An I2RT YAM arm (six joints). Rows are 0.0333 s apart.
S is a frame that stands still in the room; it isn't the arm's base.
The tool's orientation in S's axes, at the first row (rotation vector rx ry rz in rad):
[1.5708, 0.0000, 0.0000]
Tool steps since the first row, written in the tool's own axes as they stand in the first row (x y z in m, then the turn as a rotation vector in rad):
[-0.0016, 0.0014, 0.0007, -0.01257, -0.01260, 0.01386]
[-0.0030, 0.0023, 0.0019, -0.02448, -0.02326, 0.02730]
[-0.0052, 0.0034, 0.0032, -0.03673, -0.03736, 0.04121]
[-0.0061, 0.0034, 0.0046, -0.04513, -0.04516, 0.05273]
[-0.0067, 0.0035, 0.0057, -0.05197, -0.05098, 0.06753]
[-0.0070, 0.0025, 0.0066, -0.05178, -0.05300, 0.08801]
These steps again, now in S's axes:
[-0.0016, -0.0007, 0.0014, -0.01257, -0.01386, -0.01260]
[-0.0030, -0.0019, 0.0023, -0.02448, -0.02730, -0.02326]
[-0.0052, -0.0032, 0.0034, -0.03673, -0.04121, -0.03736]
[-0.0061, -0.0046, 0.0034, -0.04513, -0.05273, -0.04516]
[-0.0067, -0.0057, 0.0035, -0.05197, -0.06753, -0.05098]
[-0.0070, -0.0066, 0.0025, -0.05178, -0.08801, -0.05300]

